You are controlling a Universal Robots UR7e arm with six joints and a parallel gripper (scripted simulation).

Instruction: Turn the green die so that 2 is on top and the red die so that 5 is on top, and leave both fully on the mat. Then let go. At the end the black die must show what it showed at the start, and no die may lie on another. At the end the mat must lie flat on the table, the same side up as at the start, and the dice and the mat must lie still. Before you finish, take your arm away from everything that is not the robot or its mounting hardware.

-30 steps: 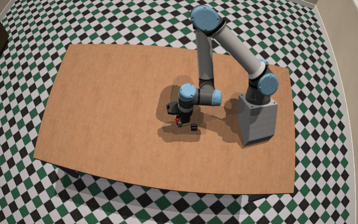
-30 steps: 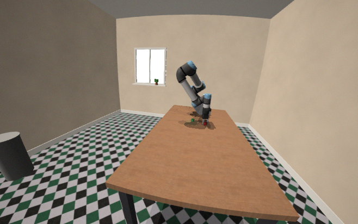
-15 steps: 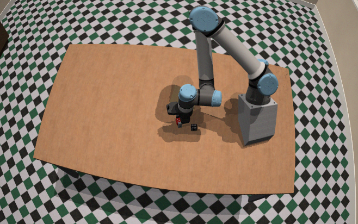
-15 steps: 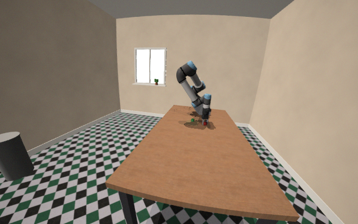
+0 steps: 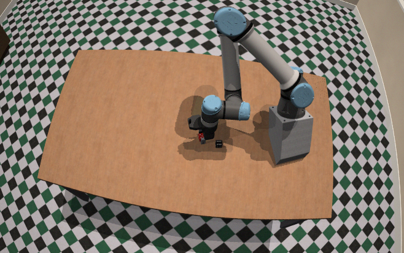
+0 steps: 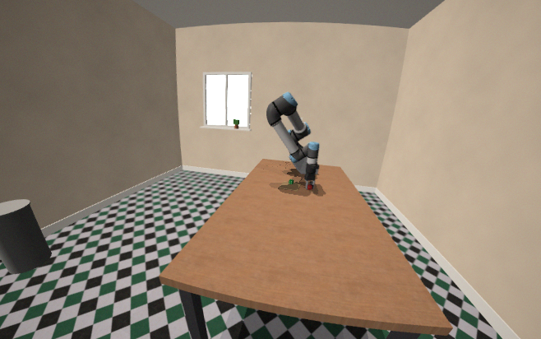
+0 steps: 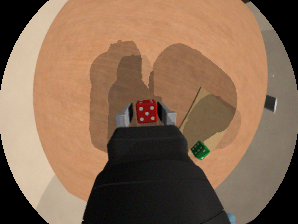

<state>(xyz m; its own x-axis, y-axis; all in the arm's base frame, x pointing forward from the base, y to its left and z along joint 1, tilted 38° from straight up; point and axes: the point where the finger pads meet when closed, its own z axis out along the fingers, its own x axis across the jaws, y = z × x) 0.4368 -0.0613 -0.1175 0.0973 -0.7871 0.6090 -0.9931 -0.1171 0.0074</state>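
The red die lies right at my hand. Round my hand: green die (80 mm behind, 130 mm to the right); then black die (80 mm behind, 40 mm to the left); then tan mat (40 mm behind, 140 mm to the right, 20 mm below).
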